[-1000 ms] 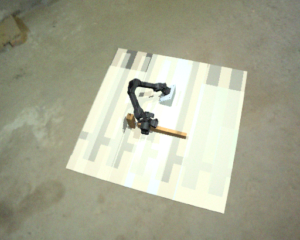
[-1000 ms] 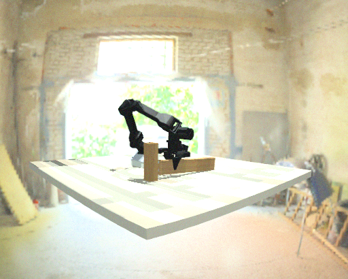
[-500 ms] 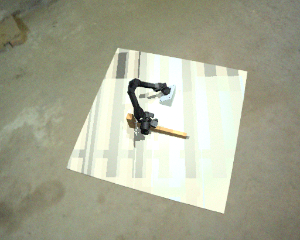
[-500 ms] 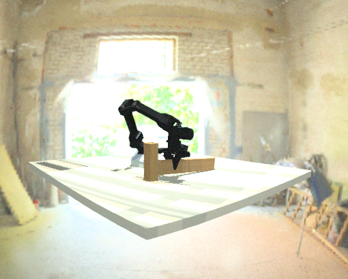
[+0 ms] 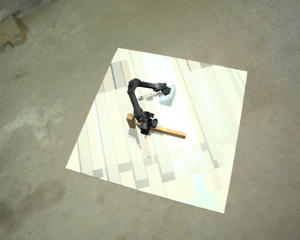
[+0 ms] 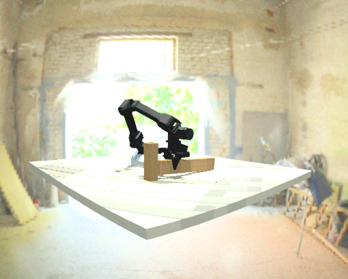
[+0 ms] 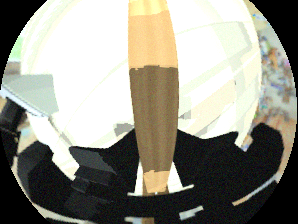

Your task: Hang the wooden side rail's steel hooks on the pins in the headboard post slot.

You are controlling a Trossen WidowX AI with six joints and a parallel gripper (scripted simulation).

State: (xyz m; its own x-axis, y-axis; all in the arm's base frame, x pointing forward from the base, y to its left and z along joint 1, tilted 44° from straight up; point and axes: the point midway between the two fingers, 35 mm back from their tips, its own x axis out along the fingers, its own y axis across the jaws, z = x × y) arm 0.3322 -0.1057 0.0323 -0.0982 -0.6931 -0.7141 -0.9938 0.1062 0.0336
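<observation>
Now: gripper tip 14 cm to the left of the wooden headboard post, 4 cm below it and 1 cm past it.
</observation>
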